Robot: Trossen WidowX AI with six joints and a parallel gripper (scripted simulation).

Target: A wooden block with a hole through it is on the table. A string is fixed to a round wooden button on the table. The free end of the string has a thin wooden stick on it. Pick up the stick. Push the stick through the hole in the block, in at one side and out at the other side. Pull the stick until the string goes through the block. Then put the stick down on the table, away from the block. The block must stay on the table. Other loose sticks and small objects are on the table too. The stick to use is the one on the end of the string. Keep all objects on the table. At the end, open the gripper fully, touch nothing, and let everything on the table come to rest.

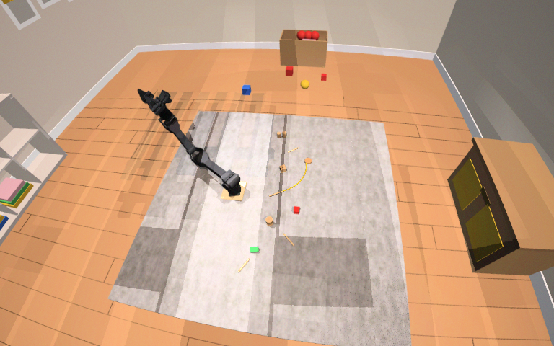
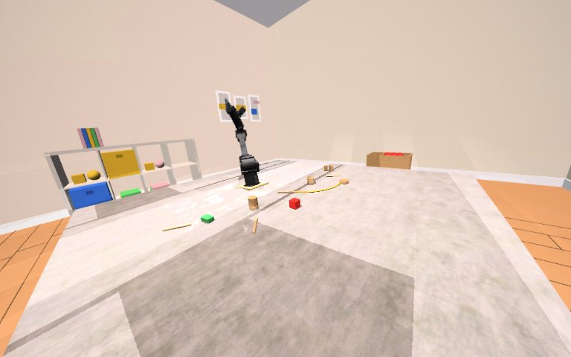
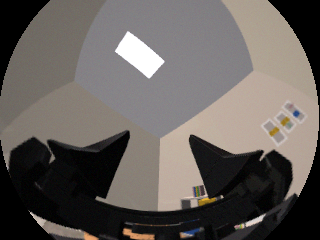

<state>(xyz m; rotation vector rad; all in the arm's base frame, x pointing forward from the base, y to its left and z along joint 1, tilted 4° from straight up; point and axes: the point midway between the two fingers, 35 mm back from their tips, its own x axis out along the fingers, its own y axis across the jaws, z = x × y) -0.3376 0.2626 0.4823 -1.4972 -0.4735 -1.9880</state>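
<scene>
Right now my gripper tip is 64 cm short of the small wooden block, 48 cm above it and 14 cm to the left of it. From my gripper tip the other things lie so: round wooden button 79 cm ahead, 49 cm below, 9 cm to the right; then loose stick 73 cm ahead, 49 cm below, 1 cm to the left; then green block 59 cm to the right, 49 cm below, 48 cm ahead.
</scene>
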